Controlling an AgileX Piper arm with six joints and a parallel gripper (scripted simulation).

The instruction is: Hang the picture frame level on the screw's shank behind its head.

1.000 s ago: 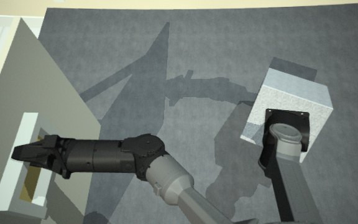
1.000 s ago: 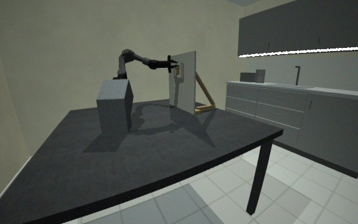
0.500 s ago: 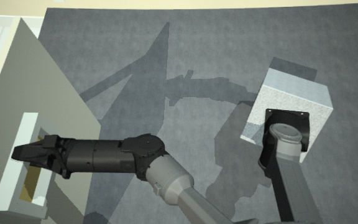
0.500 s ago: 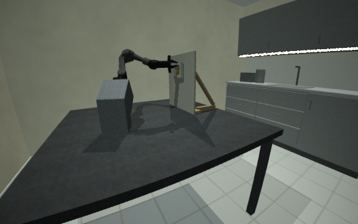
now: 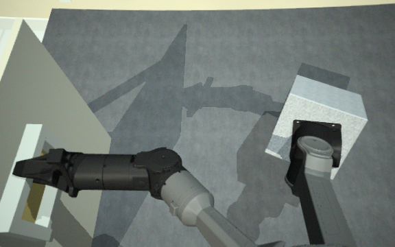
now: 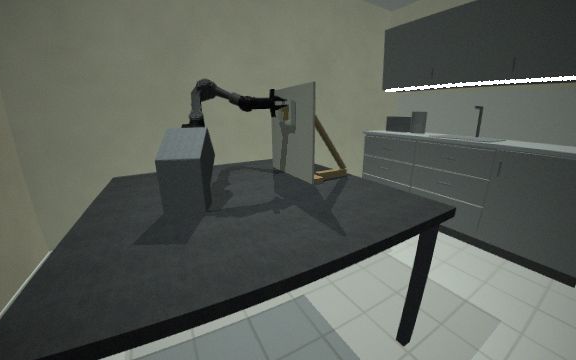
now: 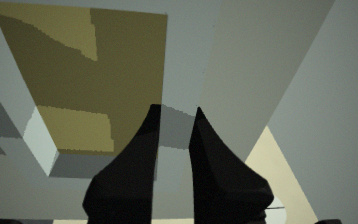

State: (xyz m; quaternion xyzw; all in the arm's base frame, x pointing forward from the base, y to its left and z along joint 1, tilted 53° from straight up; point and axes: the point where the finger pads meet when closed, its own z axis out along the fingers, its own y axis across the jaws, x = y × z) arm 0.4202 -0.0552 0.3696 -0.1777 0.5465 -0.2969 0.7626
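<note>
The picture frame is 1 cm ahead of my hand, 1 cm to the left of it and 5 cm below it. The rest, counted from my hand: grey wall panel: 3 cm ahead, 16 cm below.
</note>
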